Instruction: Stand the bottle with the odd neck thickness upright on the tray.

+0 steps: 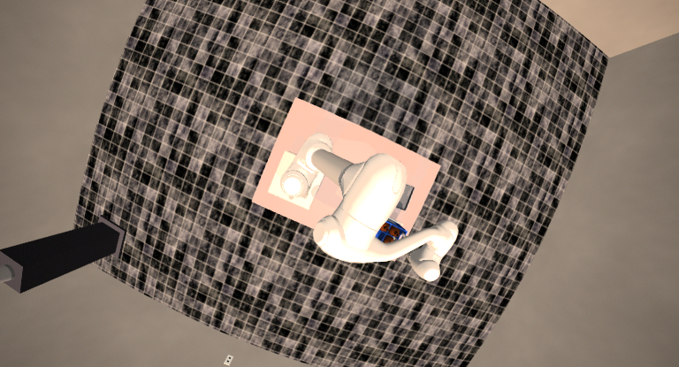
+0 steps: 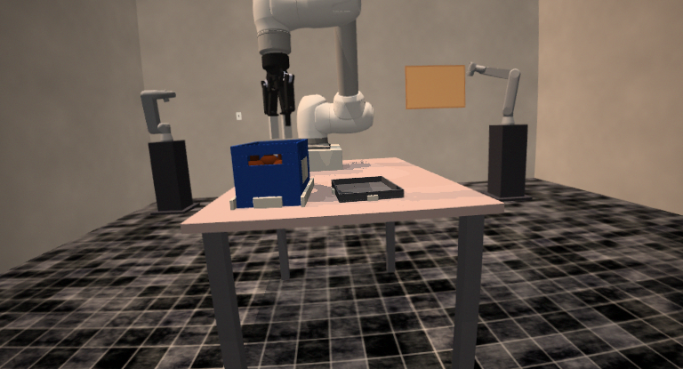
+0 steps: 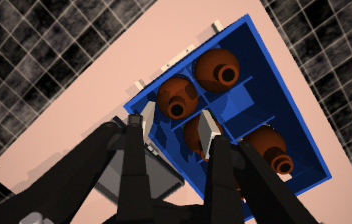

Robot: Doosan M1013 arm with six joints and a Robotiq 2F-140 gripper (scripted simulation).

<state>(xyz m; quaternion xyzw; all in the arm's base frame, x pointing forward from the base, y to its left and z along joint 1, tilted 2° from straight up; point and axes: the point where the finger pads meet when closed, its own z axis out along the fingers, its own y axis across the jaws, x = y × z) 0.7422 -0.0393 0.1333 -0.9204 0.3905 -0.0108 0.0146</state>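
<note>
Now: the blue crate 130 mm below my hand, 90 mm behind it and 40 mm to the right of it. The rest, counted from my hand: dark tray (240 mm to the left, 200 mm below, 90 mm behind); bottle (180 mm behind, 130 mm below).
</note>
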